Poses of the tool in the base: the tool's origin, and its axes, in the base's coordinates. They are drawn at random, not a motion.
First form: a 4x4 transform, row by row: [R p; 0 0 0 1], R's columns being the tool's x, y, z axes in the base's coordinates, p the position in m. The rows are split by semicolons.
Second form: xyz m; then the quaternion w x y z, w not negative. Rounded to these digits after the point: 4 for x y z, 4 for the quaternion.
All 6 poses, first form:
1: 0.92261 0.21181 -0.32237 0.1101; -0.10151 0.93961 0.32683 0.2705; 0.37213 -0.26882 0.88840 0.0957; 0 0 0 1
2: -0.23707 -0.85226 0.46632 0.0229; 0.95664 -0.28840 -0.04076 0.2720; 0.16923 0.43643 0.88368 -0.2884; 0 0 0 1
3: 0.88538 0.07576 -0.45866 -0.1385; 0.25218 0.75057 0.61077 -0.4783; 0.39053 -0.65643 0.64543 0.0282; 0 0 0 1
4: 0.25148 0.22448 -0.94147 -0.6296; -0.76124 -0.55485 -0.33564 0.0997; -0.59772 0.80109 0.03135 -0.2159; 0 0 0 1
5: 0.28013 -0.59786 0.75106 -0.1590; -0.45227 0.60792 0.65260 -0.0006; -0.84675 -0.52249 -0.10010 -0.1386; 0 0 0 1
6: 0.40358 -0.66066 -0.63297 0.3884; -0.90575 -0.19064 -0.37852 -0.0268; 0.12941 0.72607 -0.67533 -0.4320; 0 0 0 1
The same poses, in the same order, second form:
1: 0.1101 0.2705 0.0957 0.9683 -0.1538 -0.1793 -0.0809
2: 0.0229 0.2720 -0.2884 0.5827 0.2047 0.1275 0.7761
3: -0.1385 -0.4783 0.0282 0.9057 -0.3498 -0.2344 0.0487
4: -0.6296 0.0997 -0.2159 0.4266 0.6661 -0.2014 -0.5777
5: -0.1590 -0.0006 -0.1386 0.6686 -0.4394 0.5975 0.0544
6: 0.3884 -0.0268 -0.4320 0.3666 0.7533 -0.5199 -0.1671
